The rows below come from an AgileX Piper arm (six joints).
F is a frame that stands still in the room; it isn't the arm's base.
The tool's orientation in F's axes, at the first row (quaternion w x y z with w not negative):
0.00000, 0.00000, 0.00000, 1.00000
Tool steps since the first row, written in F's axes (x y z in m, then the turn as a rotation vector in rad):
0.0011, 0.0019, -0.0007, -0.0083, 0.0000, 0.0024
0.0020, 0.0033, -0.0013, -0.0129, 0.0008, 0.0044
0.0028, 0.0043, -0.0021, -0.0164, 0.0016, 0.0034
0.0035, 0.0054, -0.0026, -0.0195, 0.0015, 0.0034
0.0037, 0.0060, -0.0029, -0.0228, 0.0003, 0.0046
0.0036, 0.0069, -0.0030, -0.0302, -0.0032, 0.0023
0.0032, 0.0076, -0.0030, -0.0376, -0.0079, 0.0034
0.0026, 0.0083, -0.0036, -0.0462, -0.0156, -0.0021
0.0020, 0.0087, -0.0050, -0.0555, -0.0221, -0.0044
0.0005, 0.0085, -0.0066, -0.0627, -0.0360, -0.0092
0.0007, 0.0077, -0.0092, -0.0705, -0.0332, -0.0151
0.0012, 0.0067, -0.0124, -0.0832, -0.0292, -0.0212
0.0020, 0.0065, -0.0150, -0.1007, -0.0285, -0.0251
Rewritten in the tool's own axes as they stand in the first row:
-0.0011, -0.0019, -0.0007, 0.0083, 0.0000, 0.0024
-0.0020, -0.0033, -0.0013, 0.0129, -0.0008, 0.0044
-0.0028, -0.0043, -0.0021, 0.0164, -0.0016, 0.0034
-0.0035, -0.0054, -0.0026, 0.0195, -0.0015, 0.0034
-0.0037, -0.0060, -0.0029, 0.0228, -0.0003, 0.0046
-0.0036, -0.0069, -0.0030, 0.0302, 0.0032, 0.0023
-0.0032, -0.0076, -0.0030, 0.0376, 0.0079, 0.0034
-0.0026, -0.0083, -0.0036, 0.0462, 0.0156, -0.0021
-0.0020, -0.0087, -0.0050, 0.0555, 0.0221, -0.0044
-0.0005, -0.0085, -0.0066, 0.0627, 0.0360, -0.0092
-0.0007, -0.0077, -0.0092, 0.0705, 0.0332, -0.0151
-0.0012, -0.0067, -0.0124, 0.0832, 0.0292, -0.0212
-0.0020, -0.0065, -0.0150, 0.1007, 0.0285, -0.0251

